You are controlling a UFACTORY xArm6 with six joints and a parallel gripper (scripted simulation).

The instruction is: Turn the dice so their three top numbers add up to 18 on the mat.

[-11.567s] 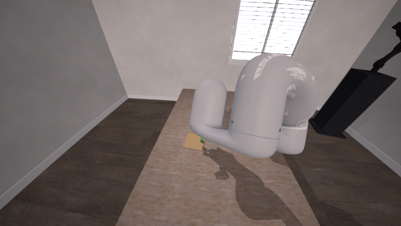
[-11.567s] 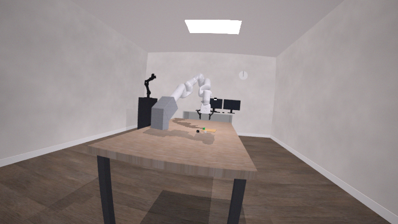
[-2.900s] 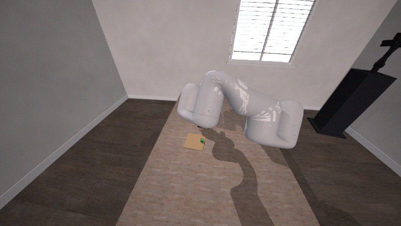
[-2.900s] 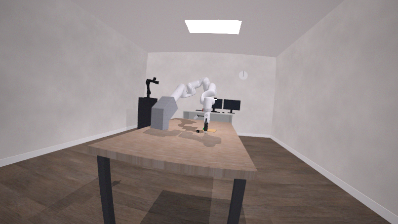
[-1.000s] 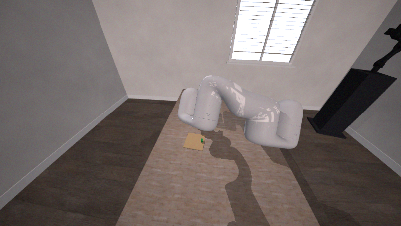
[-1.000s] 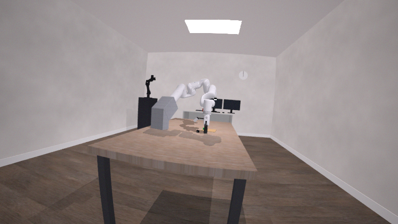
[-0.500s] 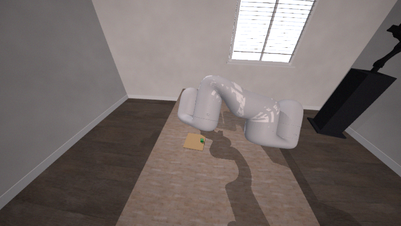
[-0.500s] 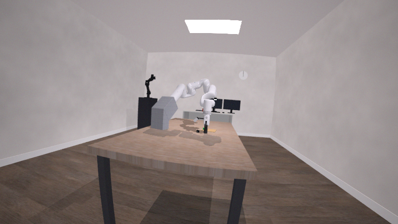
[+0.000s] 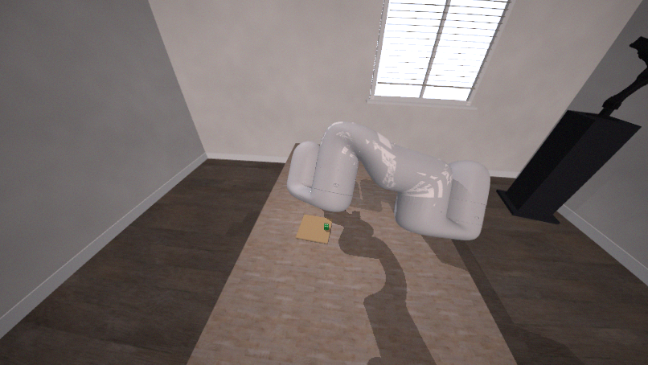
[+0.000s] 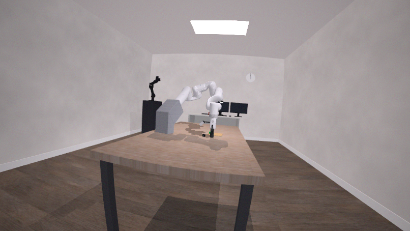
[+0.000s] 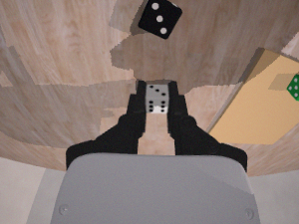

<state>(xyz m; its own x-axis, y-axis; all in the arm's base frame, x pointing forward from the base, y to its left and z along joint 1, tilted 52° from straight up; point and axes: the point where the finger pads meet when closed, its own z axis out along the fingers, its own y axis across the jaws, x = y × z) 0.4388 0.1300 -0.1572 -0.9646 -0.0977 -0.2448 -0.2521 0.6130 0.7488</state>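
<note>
My gripper is now 10 mm past the mat, 150 mm to the right of it and 20 mm above it. From my hand the other things lie so: black die: 70 mm behind, 20 mm to the right, 10 mm below; then white die: 10 mm below; then green die: 60 mm behind, 140 mm to the left, 10 mm below.
</note>
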